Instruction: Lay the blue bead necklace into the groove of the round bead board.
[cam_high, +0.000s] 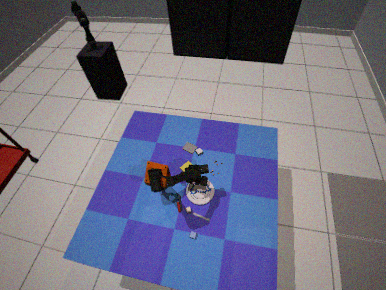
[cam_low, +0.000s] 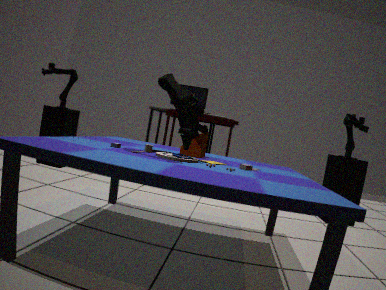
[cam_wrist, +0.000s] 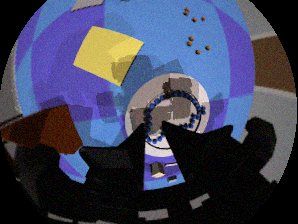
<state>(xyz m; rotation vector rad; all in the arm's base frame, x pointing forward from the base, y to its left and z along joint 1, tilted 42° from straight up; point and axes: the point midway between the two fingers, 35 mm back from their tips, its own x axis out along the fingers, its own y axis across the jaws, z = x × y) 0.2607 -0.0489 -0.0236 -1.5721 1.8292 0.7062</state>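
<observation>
Right now my gripper tip is 5 cm short of the round white bead board, 3 cm to the left of it and 3 cm above it. Also, from my gripper tip: red-handled tool 15 cm to the right, 8 cm behind, 4 cm below; yellow card 14 cm to the left, 6 cm behind, 4 cm below; thin pale stick 21 cm to the right, 8 cm ahead, 4 cm below.
</observation>
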